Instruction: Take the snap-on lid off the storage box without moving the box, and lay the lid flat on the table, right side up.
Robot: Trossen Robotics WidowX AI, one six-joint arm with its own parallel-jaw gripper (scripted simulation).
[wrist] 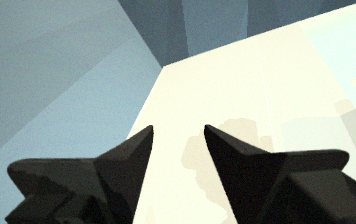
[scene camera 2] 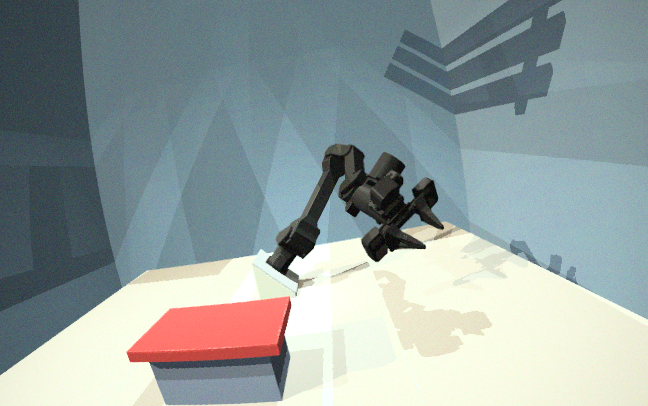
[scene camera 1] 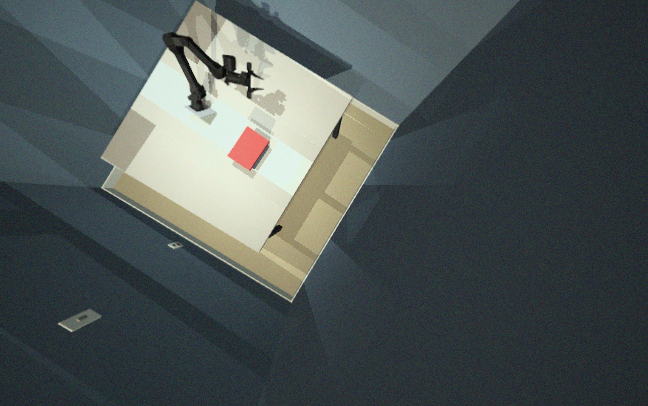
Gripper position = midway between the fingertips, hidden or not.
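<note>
There's a red lid that I can see at [scene camera 2: 256, 328] and again at [scene camera 1: 249, 147], but in the wrist view it's out of frame. My gripper is there too, at [scene camera 2: 434, 237] and also at [wrist: 179, 129].
</note>
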